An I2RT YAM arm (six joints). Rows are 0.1 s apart.
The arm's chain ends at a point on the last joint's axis. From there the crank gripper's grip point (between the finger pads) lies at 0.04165 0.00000 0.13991 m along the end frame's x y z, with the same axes.
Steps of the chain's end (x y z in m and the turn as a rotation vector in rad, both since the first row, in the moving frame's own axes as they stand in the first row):
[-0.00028 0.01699 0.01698 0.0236 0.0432 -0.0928]
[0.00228 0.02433 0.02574 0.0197 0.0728 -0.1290]
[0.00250 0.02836 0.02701 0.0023 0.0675 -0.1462]
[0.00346 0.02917 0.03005 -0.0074 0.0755 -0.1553]
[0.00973 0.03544 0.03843 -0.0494 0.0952 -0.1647]
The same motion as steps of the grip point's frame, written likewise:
[0.00538 0.00958 0.01497 0.0236 0.0432 -0.0928]
[0.01179 0.01561 0.02227 0.0197 0.0728 -0.1290]
[0.01134 0.02129 0.02389 0.0023 0.0675 -0.1462]
[0.01343 0.02293 0.02654 -0.0074 0.0755 -0.1553]
[0.02278 0.03430 0.03386 -0.0494 0.0952 -0.1647]

